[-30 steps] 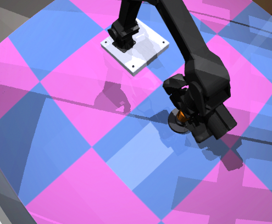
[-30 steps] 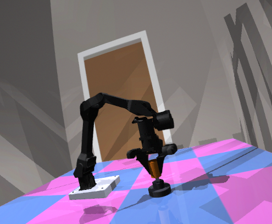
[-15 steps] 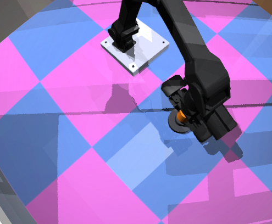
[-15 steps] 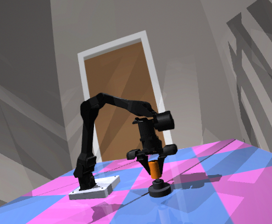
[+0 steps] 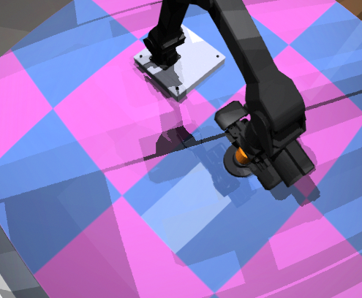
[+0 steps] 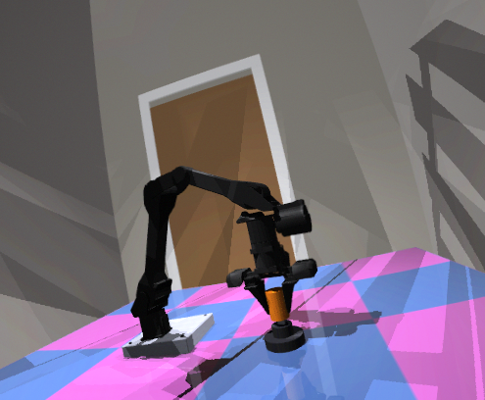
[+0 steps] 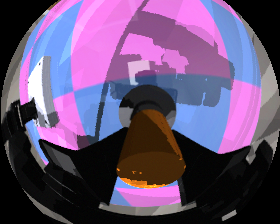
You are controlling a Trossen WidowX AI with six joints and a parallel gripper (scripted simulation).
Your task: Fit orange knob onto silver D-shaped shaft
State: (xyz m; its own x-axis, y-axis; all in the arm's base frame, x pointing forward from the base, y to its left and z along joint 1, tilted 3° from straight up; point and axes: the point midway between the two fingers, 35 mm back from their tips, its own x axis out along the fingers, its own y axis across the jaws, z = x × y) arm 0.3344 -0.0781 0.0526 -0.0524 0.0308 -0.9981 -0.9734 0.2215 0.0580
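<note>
Right now my gripper tip is 3 cm above the pedestal with D-shaped shaft. The rest, counted from my gripper tip: orange knob 3 cm above.
</note>
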